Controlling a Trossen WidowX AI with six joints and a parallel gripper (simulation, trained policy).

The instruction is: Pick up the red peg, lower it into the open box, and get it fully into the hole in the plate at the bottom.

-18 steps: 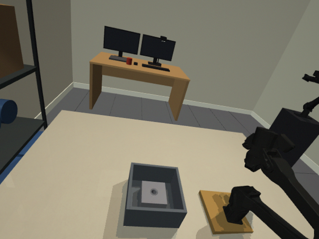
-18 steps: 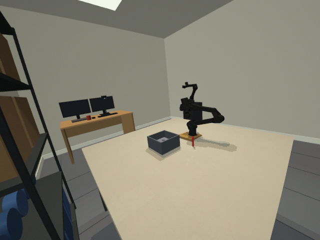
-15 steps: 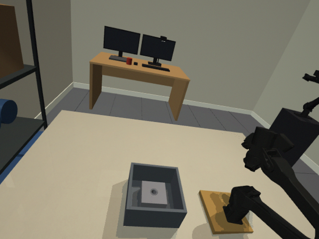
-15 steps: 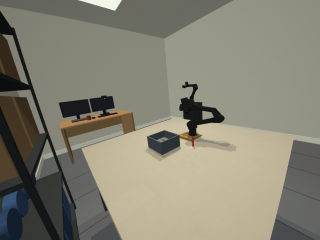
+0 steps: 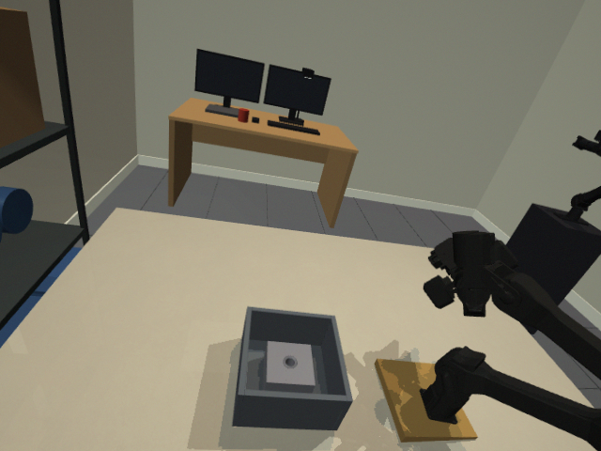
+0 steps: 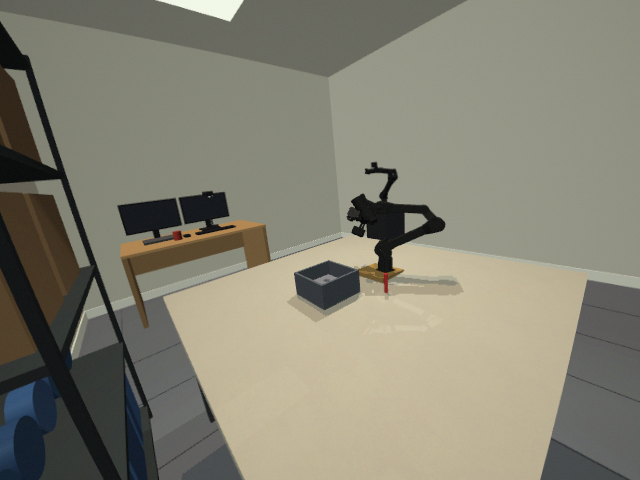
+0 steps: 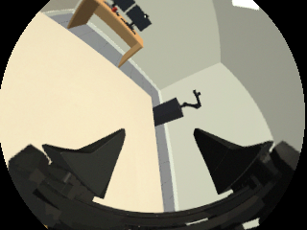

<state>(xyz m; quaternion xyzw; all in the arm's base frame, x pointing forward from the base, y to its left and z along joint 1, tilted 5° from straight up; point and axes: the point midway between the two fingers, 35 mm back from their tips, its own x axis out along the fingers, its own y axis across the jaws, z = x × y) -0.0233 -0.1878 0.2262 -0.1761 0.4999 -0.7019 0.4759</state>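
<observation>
The red peg is 37 cm to the left of my gripper tip, 20 cm ahead of it and 18 cm below it. Round my gripper tip: grey box: 38 cm ahead, 21 cm to the left, 19 cm below; light grey plate: 38 cm ahead, 21 cm to the left, 17 cm below.
</observation>
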